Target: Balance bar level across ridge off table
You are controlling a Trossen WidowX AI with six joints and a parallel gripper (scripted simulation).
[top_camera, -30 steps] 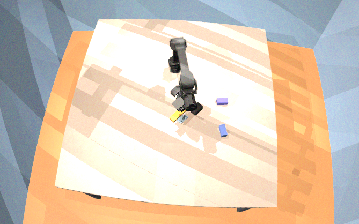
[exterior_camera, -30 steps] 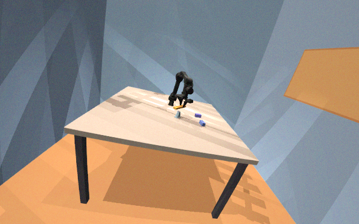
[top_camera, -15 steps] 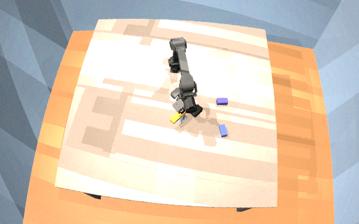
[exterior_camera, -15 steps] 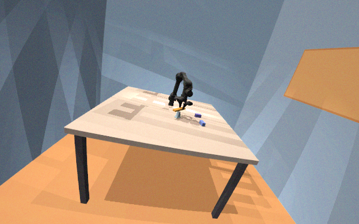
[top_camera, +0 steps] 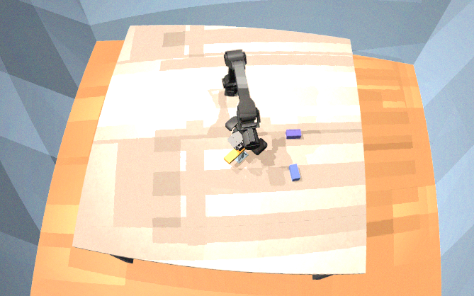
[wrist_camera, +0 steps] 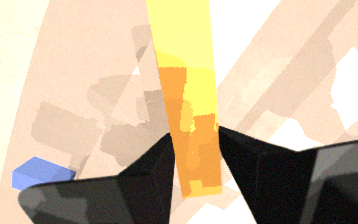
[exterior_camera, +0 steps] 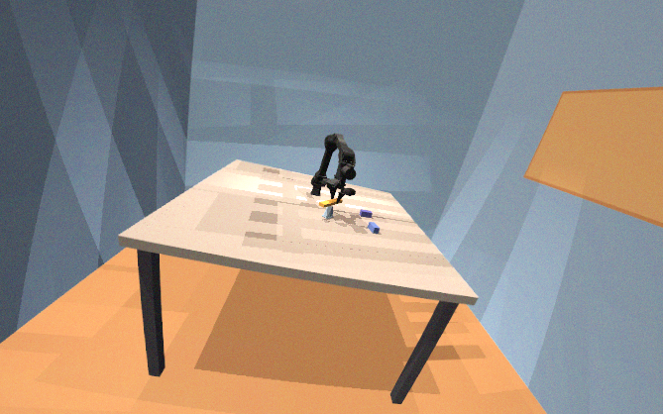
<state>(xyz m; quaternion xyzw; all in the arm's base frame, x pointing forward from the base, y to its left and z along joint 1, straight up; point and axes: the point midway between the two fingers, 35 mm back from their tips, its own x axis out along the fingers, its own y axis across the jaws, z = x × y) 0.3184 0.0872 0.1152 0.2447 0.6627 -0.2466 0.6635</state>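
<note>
My gripper tip is now 2 cm short of the bar and 2 cm to the left of it.
</note>
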